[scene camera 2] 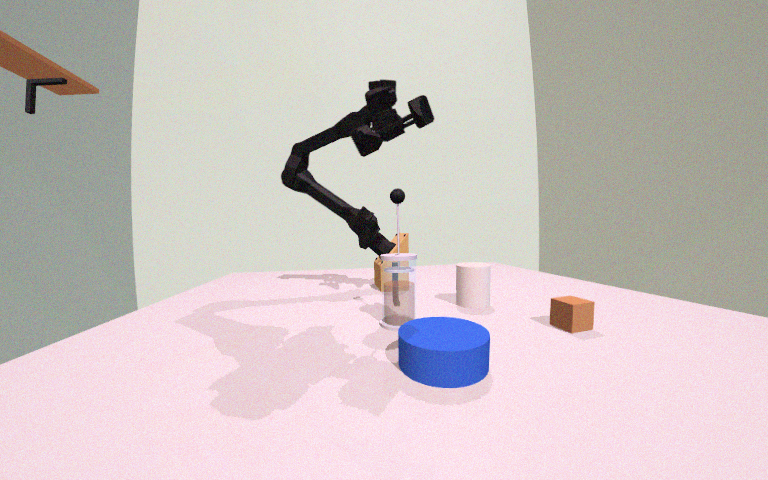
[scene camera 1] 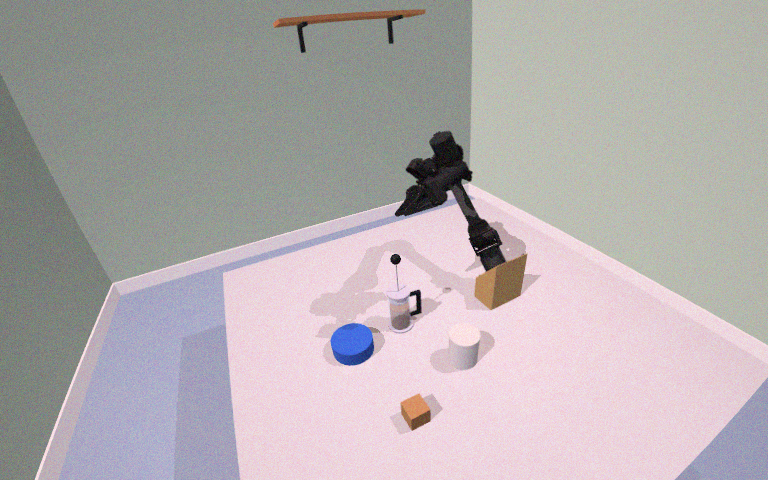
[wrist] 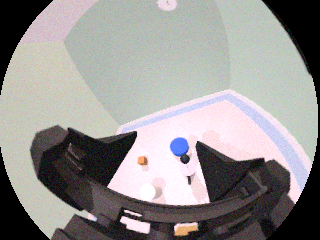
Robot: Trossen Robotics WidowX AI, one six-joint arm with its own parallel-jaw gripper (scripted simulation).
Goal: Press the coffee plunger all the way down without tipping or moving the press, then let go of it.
Labels:
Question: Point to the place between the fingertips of my gripper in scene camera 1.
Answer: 399, 215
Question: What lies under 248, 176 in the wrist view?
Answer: My gripper.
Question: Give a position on a coffee press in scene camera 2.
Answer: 399, 289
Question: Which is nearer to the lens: the coffee press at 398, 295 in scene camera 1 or the small orange cube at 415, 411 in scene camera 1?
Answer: The small orange cube.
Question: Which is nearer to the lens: the white cylinder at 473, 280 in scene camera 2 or the small orange cube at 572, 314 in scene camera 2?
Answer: The small orange cube.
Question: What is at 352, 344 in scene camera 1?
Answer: A blue cylinder.

